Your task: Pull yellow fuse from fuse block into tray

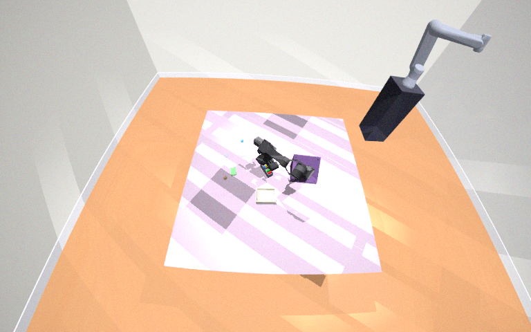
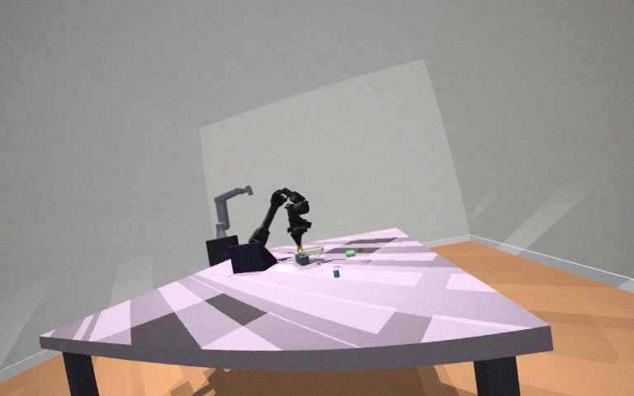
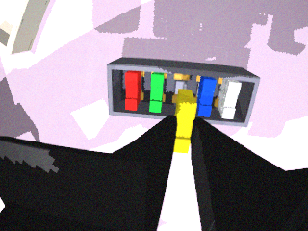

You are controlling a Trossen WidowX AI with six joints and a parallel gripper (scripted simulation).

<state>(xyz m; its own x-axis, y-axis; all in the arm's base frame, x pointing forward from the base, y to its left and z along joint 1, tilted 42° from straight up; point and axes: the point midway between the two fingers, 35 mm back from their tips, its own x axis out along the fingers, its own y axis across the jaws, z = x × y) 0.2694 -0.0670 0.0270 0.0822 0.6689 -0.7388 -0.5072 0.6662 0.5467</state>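
Now: the cream tray 20 cm to the left of my gripper tip, 8 cm below it and 1 cm ahead of it. Also, from my gripper tip: blue fuse: 6 cm below, 2 cm to the right, 1 cm ahead; yellow fuse: 1 cm below; green fuse: 6 cm below, 2 cm to the left, 1 cm behind.
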